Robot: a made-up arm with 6 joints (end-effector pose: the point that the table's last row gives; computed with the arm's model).
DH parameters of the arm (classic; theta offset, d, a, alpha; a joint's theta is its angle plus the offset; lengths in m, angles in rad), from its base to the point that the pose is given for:
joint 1: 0 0.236 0 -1.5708
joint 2: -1.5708 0 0.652 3.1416
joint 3: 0 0 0 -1.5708
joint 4: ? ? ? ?
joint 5: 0 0.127 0 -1.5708
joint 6: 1.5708 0 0 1.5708
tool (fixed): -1.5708 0 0 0
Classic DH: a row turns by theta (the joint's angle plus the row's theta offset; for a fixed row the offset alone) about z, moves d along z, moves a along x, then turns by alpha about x.
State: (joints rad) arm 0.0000 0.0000 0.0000 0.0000 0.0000 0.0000
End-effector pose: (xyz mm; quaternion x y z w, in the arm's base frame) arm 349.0 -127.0 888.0 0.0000 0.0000 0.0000 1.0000
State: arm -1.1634 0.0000 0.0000 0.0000 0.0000 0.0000
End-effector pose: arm 21.7 -370.8 888.0 0.0000 0.0000 -0.5494 0.8355
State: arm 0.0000 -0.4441 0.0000 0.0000 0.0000 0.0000
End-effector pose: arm 35.0 -127.0 974.7 0.0000 -0.2202 0.0000 0.9754
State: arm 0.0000 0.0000 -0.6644 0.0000 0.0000 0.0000
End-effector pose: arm 274.8 -127.0 672.8 0.0000 0.3261 0.0000 0.9453
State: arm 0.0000 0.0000 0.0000 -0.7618 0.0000 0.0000
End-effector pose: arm 349.0 -91.9 800.3 0.3718 0.0000 0.0000 0.9283
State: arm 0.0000 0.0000 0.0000 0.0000 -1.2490 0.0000
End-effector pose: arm 349.0 -127.0 888.0 0.0000 0.5847 0.0000 0.8113
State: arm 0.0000 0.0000 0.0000 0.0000 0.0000 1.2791
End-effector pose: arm 349.0 -127.0 888.0 -0.5968 0.0000 0.0000 0.8024
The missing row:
joint 4: 0 -0.349 0 1.5708
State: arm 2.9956 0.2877 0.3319 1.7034 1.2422 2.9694
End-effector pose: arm -524.9 60.2 1002.4 0.4132 -0.6103 -0.5983 0.3143
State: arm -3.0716 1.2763 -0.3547 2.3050 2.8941 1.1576
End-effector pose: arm -689.4 -133.6 71.2 -0.5746 -0.3289 -0.5769 0.4784
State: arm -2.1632 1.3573 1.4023 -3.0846 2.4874 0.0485
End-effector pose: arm -445.4 -888.9 382.6 -0.1569 0.3040 0.4564 0.8214
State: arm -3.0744 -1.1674 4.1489 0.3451 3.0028 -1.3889
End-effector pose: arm 357.3 143.8 229.1 -0.5304 -0.4022 -0.3310 0.6688
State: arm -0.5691 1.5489 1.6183 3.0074 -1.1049 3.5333
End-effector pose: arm 909.2 -432.2 291.4 -0.2507 -0.4848 -0.3664 0.7536
